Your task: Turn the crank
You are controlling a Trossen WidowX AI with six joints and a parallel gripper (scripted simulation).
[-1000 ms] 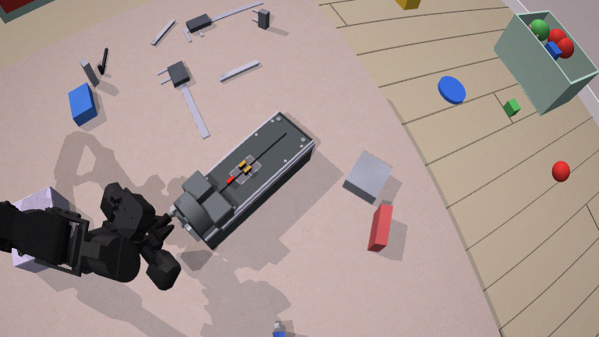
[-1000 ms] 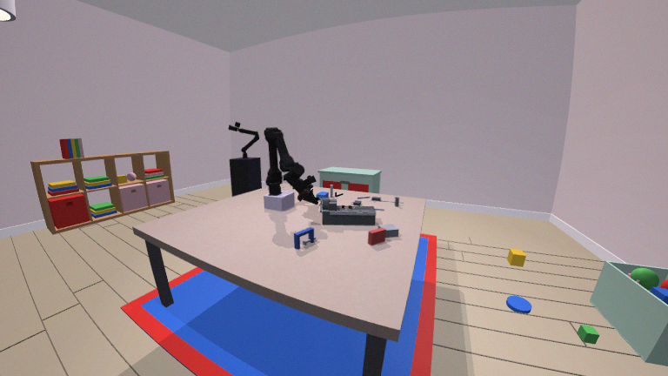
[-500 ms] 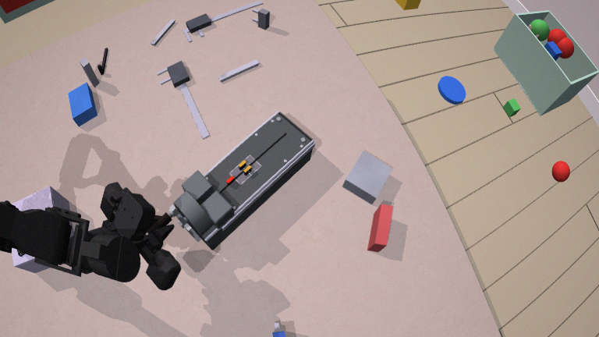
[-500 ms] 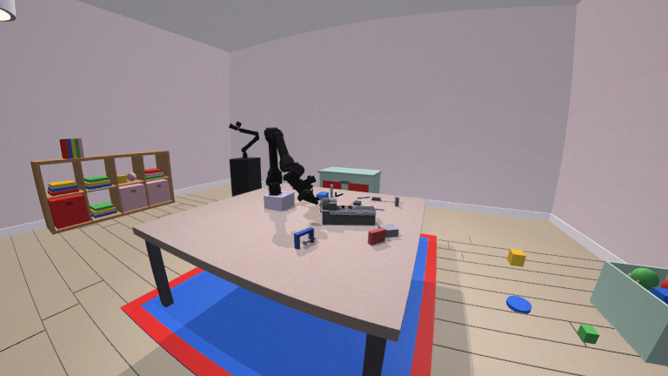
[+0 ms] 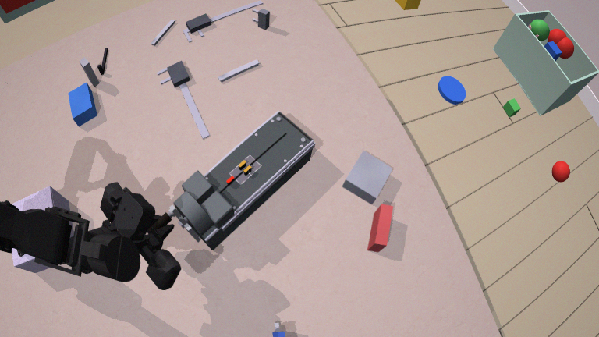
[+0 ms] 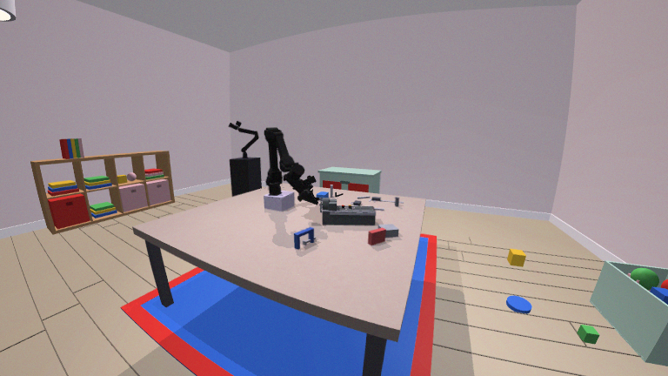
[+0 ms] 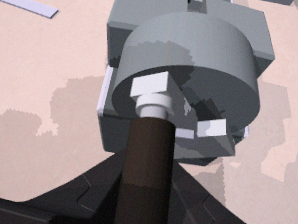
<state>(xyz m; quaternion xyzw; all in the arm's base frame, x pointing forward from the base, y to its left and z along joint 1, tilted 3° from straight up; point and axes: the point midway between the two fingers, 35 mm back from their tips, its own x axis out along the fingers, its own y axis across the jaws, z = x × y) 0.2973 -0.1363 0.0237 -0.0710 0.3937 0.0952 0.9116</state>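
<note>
The dark brown crank handle is 20 mm behind my gripper tip and 20 mm above it. Round my gripper tip: red pointer 130 mm ahead, 20 mm to the left, 10 mm below; then red block 320 mm ahead, 180 mm to the right, 60 mm below; then grey block 360 mm ahead, 80 mm to the right, 70 mm below.
</note>
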